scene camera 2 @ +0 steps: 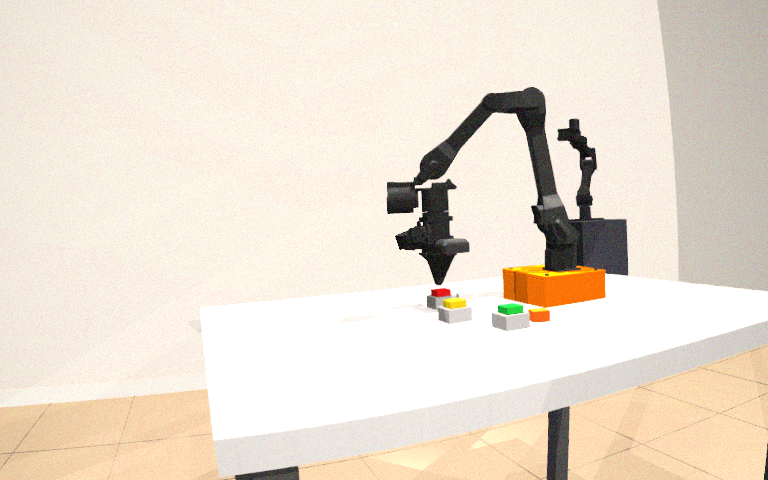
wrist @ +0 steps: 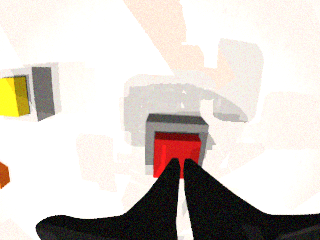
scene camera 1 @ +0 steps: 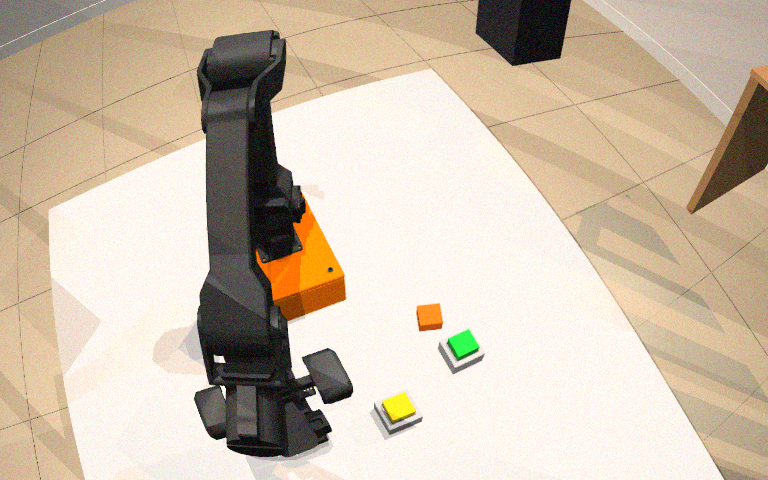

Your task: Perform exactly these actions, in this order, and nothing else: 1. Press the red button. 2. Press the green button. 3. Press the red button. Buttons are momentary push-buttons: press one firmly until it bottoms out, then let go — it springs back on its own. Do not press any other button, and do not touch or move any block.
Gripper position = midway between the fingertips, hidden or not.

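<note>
Shut and holding nothing, my gripper [scene camera 1: 281,418] is visible in scene camera 2 as well, where I see the gripper [scene camera 2: 438,285], and the wrist view shows me the same gripper [wrist: 180,164]. I can see a red button [wrist: 167,145] too.
</note>
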